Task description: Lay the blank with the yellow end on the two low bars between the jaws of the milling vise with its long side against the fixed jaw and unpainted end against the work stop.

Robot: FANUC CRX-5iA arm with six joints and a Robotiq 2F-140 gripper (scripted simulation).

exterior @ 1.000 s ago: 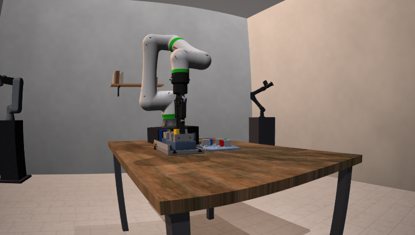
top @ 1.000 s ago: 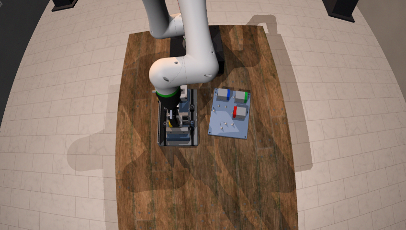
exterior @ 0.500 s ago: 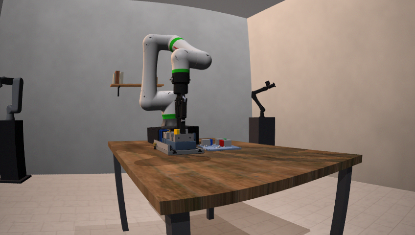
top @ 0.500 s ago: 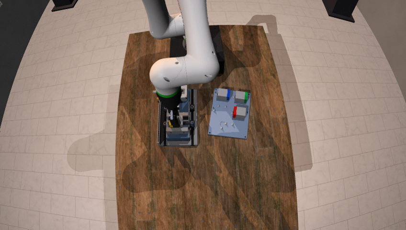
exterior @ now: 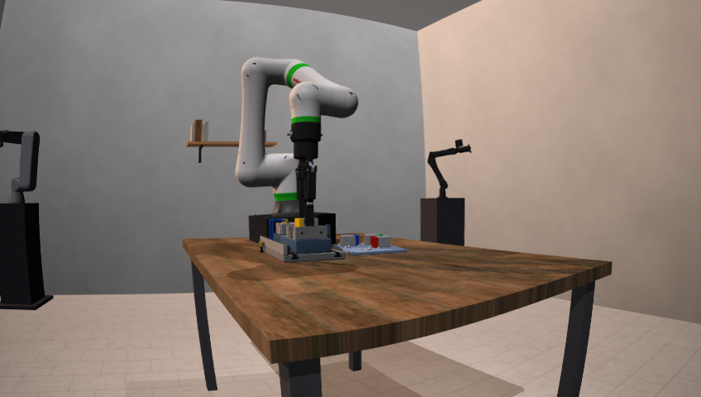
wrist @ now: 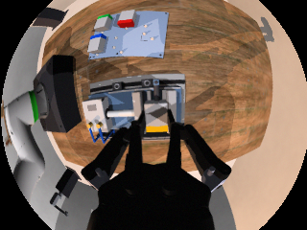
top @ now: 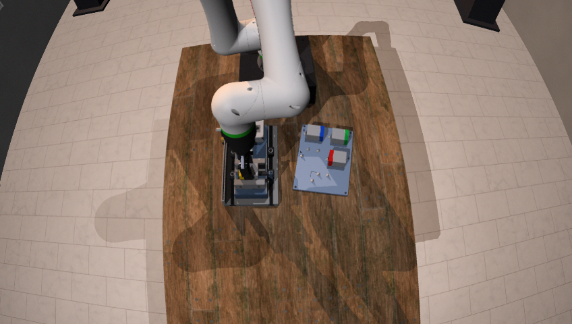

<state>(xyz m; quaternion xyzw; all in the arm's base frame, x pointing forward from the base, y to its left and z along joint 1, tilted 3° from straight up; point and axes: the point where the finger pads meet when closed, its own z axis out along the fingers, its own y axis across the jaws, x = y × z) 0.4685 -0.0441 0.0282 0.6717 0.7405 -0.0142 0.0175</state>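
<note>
My hand is 3 cm above the yellow-ended blank. The rest, counted from my hand: fixed jaw: 6 cm below, 3 cm ahead; then blue-grey plate: 24 cm to the left, 13 cm below, 11 cm behind; then hosed block: 16 cm behind, 6 cm below, 2 cm to the right.
</note>
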